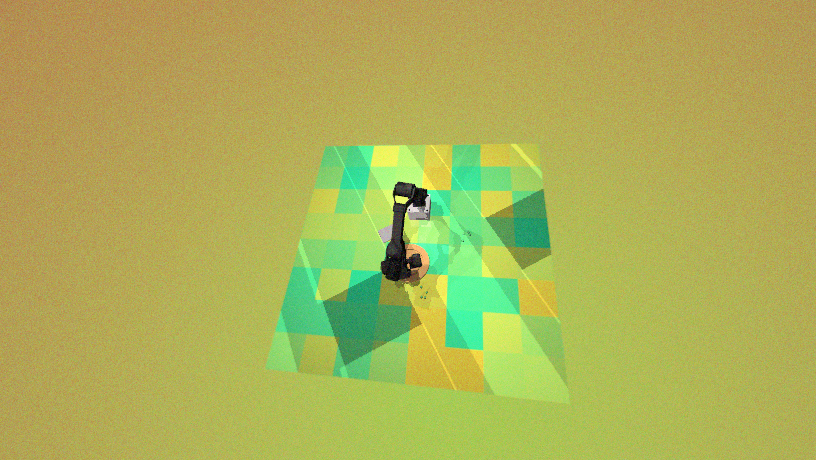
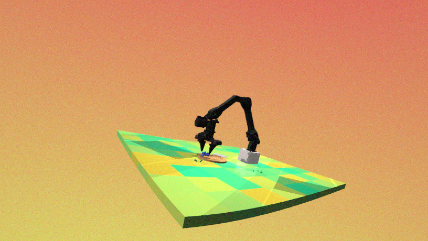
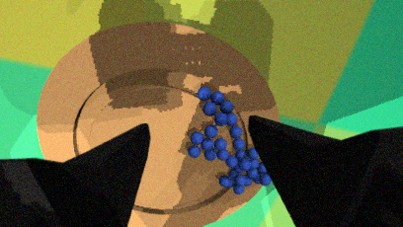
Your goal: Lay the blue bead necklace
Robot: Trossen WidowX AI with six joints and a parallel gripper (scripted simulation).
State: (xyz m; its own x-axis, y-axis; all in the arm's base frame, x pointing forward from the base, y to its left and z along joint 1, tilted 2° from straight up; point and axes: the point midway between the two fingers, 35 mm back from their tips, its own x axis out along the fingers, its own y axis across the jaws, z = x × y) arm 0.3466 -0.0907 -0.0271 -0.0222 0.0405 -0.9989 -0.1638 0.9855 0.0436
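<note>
Right now my gripper tip is 4 cm past the round bead board, 2 cm to the right of it and 2 cm above it. The rest, counted from my gripper tip: flat grey piece: 22 cm behind, 8 cm to the right, 3 cm below.
</note>
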